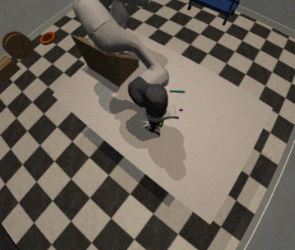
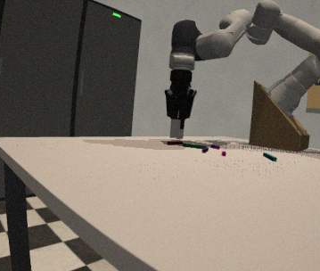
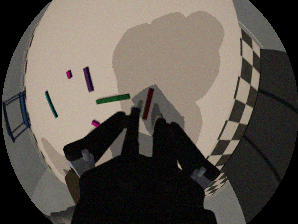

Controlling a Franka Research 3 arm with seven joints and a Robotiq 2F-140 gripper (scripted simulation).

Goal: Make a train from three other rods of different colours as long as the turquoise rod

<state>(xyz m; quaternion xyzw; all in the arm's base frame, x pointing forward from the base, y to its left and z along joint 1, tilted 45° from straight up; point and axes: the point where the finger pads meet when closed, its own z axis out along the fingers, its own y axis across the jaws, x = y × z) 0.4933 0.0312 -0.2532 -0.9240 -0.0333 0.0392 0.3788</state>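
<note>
My gripper is now 50 mm above the red rod. From my hand the other things lie so: purple rod (150 mm to the left, 50 mm below, 30 mm ahead); blue rod (100 mm to the left, 80 mm behind, 50 mm below); green rod (80 mm to the left, 50 mm below, 10 mm behind).
</note>
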